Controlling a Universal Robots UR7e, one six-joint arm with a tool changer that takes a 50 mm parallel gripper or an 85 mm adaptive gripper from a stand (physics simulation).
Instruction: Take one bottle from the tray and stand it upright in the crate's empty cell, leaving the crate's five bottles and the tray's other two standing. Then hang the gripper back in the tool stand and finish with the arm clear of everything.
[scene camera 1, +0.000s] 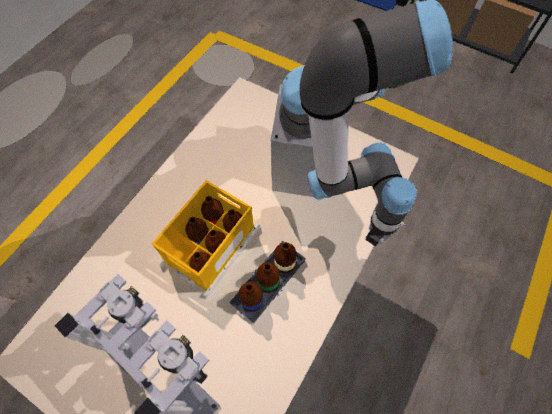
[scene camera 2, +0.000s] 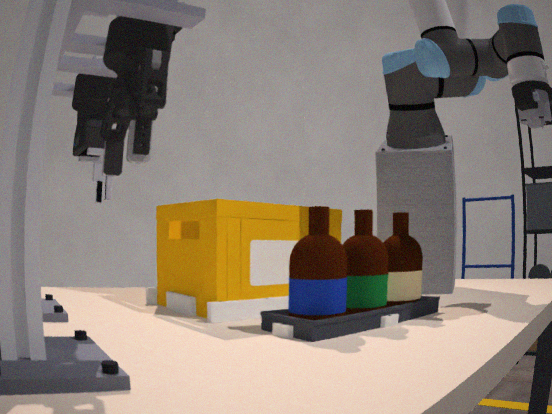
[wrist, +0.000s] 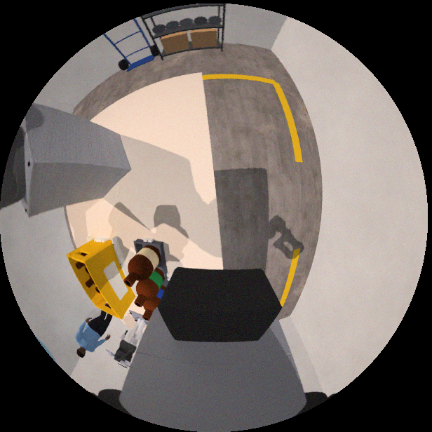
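Pixels of known places: hand, tool point: (scene camera 2: 535, 121); arm's base, link origin: (scene camera 1: 303, 114) (scene camera 2: 416, 142).
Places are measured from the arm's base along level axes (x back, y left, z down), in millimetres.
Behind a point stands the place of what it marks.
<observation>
The yellow crate (scene camera 1: 209, 273) {z 242, x -519, y 32 mm} (scene camera 2: 187, 265) {z 273, x -560, y -44 mm} (wrist: 102, 280) holds five brown bottles; its empty cell is the corner nearest the tool stand, on the side away from the tray. The dark tray (scene camera 1: 254, 315) {z 344, x -520, y 207 mm} (scene camera 2: 345, 327) {z 339, x -487, y 222 mm} (wrist: 160, 250) holds three upright bottles: blue-labelled (scene camera 1: 250, 295) {z 225, x -497, y 181 mm} (scene camera 2: 318, 260) {z 255, x -512, y 197 mm}, green-labelled (scene camera 1: 268, 275) {z 225, x -415, y 185 mm} (scene camera 2: 367, 260) {z 258, x -427, y 202 mm} and cream-labelled (scene camera 1: 285, 255) {z 226, x -330, y 186 mm} (scene camera 2: 404, 260) {z 262, x -342, y 203 mm} (wrist: 145, 262). The adaptive gripper (scene camera 2: 127, 155) and the slimmer parallel gripper (scene camera 2: 103, 192) hang in the stand. The arm carries no gripper; its bare tool end is high beyond the tray, near the table edge.
The tool stand (scene camera 1: 114, 350) {z 7, x -830, y 63 mm} (scene camera 2: 30, 200) {z 209, x -856, y 244 mm} is at the table end opposite the arm's base (scene camera 1: 291, 165) {z 160, x -85, y 23 mm} (scene camera 2: 415, 215) {z 178, x -76, y 40 mm} (wrist: 75, 160). A storage rack and a blue hand truck stand beyond the table. A person (wrist: 90, 336) shows in the wrist view.
</observation>
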